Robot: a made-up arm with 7 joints. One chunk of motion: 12 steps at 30 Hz.
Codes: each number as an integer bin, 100 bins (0 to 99) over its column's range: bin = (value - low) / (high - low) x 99, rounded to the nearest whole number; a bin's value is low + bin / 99 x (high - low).
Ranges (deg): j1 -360..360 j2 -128.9..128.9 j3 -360..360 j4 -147.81..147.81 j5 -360..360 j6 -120.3..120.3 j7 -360..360
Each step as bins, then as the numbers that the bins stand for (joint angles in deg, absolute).
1 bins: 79 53 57 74 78 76 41
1 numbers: 214.55 9.11 54.55 73.16 207.27 64.40 -61.82
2 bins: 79 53 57 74 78 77 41
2 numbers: 214.55 9.11 54.55 73.16 207.27 66.83 -61.82
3 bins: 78 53 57 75 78 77 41
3 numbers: 207.27 9.11 54.55 76.14 207.27 66.83 -61.82
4 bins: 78 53 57 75 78 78 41
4 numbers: 207.27 9.11 54.55 76.14 207.27 69.26 -61.82
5 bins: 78 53 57 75 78 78 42
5 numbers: 207.27 9.11 54.55 76.14 207.27 69.26 -54.55
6 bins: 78 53 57 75 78 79 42
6 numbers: 207.27 9.11 54.55 76.14 207.27 71.69 -54.55
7 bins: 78 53 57 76 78 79 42
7 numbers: 207.27 9.11 54.55 79.13 207.27 71.69 -54.55
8 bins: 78 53 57 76 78 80 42
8 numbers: 207.27 9.11 54.55 79.13 207.27 74.12 -54.55
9 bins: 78 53 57 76 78 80 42
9 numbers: 207.27 9.11 54.55 79.13 207.27 74.12 -54.55
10 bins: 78 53 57 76 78 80 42
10 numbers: 207.27 9.11 54.55 79.13 207.27 74.12 -54.55
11 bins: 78 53 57 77 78 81 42
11 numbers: 207.27 9.11 54.55 82.12 207.27 76.55 -54.55
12 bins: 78 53 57 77 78 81 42
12 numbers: 207.27 9.11 54.55 82.12 207.27 76.55 -54.55
